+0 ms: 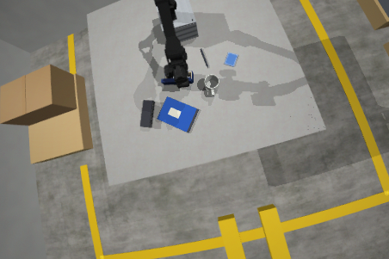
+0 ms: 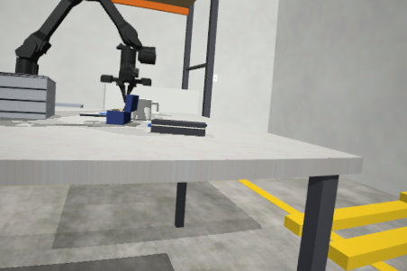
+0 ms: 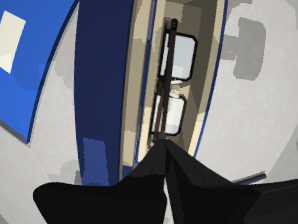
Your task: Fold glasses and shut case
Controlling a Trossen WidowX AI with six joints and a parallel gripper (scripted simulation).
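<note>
Right now my hand is 5 cm to the left of the case lid, 3 cm above it and 2 cm short of it. Also, from my hand: dark flat box 28 cm to the right, 14 cm ahead, 8 cm below; small blue pad 29 cm to the left, 10 cm below, 5 cm behind.
</note>
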